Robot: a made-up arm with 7 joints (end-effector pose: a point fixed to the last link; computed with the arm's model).
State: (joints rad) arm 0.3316 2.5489 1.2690 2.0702 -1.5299 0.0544 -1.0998
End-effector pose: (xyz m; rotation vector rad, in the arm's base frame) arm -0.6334 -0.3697 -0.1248 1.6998 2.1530 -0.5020
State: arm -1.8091 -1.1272 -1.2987 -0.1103 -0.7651 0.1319 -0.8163
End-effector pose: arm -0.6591 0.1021 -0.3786 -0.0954 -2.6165 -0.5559
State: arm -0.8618 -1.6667 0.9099 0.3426 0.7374 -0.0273 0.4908
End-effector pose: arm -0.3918 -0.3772 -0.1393 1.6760 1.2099 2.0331
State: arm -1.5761 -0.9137 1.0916 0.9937 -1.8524 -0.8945 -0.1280
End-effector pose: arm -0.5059 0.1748 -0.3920 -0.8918 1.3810 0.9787
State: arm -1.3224 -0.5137 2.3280 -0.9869 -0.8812 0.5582 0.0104
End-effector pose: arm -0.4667 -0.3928 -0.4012 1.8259 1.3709 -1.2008
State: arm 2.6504 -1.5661 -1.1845 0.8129 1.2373 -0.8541 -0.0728
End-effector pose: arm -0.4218 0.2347 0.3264 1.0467 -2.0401 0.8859
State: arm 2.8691 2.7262 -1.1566 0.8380 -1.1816 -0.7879 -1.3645
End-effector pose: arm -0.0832 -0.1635 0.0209 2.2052 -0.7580 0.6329
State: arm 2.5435 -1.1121 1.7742 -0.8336 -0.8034 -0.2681 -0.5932
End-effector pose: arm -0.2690 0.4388 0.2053 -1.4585 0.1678 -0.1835
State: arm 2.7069 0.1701 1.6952 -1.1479 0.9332 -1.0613 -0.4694
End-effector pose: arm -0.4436 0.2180 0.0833 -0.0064 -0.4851 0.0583
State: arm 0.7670 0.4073 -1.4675 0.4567 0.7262 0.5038 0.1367
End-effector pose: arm -0.5809 -0.1255 0.2028 -1.7286 0.1921 -0.3497
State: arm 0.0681 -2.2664 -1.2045 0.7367 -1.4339 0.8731 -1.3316
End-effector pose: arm -0.2319 -0.5688 0.4147 1.2330 -1.8838 2.0971
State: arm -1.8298 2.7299 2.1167 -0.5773 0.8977 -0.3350 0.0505
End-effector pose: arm -0.3386 -0.1848 0.0956 -0.4697 1.2968 1.7695
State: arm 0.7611 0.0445 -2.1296 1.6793 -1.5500 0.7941 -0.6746
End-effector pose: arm -0.4007 0.1373 0.2932 -0.8959 0.2812 1.2216
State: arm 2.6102 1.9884 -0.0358 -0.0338 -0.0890 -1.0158 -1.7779
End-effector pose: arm -0.1748 -0.2354 0.0428 2.4619 -0.3366 0.3792
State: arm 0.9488 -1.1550 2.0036 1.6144 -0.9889 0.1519 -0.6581
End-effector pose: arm -0.6078 -0.5274 0.1108 1.9990 -1.0506 -0.3176
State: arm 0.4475 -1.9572 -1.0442 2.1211 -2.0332 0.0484 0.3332
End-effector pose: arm -0.3392 -0.0074 0.3593 -2.0079 -2.1501 -0.8084
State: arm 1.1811 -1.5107 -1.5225 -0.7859 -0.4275 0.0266 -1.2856
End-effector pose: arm -0.7096 -0.5061 0.4449 1.5696 1.5783 -2.0723
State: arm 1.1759 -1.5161 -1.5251 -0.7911 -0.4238 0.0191 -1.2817
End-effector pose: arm -0.7079 -0.5093 0.4414 1.5659 1.5828 -2.0741
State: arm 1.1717 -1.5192 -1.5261 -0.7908 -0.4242 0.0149 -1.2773
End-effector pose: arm -0.7070 -0.5115 0.4400 1.5587 1.5851 -2.0791
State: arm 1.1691 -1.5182 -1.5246 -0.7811 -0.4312 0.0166 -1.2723
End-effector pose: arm -0.7075 -0.5121 0.4421 1.5460 1.5835 -2.0888
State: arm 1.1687 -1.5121 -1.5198 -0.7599 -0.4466 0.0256 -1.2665
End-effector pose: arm -0.7097 -0.5105 0.4486 1.5266 1.5774 -2.1050
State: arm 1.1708 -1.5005 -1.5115 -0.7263 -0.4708 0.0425 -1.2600
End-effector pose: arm -0.7137 -0.5061 0.4599 1.4999 1.5659 -2.1290
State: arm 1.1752 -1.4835 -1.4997 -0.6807 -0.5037 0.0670 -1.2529
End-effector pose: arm -0.7194 -0.4984 0.4758 1.4664 1.5496 -2.1618
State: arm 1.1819 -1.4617 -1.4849 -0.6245 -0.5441 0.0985 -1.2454
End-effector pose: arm -0.7264 -0.4868 0.4955 1.4270 1.5291 -2.2044
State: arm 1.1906 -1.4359 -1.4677 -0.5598 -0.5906 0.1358 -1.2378
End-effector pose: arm -0.7341 -0.4708 0.5182 1.3836 1.5054 -2.2567
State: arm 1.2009 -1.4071 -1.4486 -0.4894 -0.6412 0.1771 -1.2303
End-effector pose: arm -0.7419 -0.4505 0.5423 1.3387 1.4793 -2.3180
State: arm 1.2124 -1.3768 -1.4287 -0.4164 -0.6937 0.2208 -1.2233
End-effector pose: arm -0.7491 -0.4264 0.5664 1.2945 1.4525 -2.3864
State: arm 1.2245 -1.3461 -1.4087 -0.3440 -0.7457 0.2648 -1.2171
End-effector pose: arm -0.7550 -0.3996 0.5891 1.2542 1.4257 -2.4587
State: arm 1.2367 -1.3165 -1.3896 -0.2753 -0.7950 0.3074 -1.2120
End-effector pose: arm -0.7593 -0.3715 0.6093 1.2196 1.4004 -2.5310
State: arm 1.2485 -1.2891 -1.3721 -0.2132 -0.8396 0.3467 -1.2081
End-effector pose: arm -0.7620 -0.3441 0.6262 -1.1679 -1.3492 2.5460
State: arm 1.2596 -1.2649 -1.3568 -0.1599 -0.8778 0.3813 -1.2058
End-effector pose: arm -0.7632 -0.3187 0.6396 -1.1246 -1.3011 2.5492
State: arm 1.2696 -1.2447 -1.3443 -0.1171 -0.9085 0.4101 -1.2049
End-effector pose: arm -0.7636 -0.2970 0.6496 -1.0927 -1.2610 2.5473
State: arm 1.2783 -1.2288 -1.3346 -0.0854 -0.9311 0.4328 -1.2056
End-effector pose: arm -0.7636 -0.2796 0.6565 -1.0727 -1.2304 2.5423
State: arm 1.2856 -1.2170 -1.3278 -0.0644 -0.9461 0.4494 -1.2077
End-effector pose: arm -0.7636 -0.2667 0.6608 -1.0635 -1.2095 2.5365
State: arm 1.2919 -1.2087 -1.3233 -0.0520 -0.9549 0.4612 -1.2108
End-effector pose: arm -0.7637 -0.2576 0.6632 -1.0624 -1.1965 2.5310
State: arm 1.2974 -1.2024 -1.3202 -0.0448 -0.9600 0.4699 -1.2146
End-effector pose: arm -0.7641 -0.2509 0.6646 -1.0663 -1.1884 2.5260
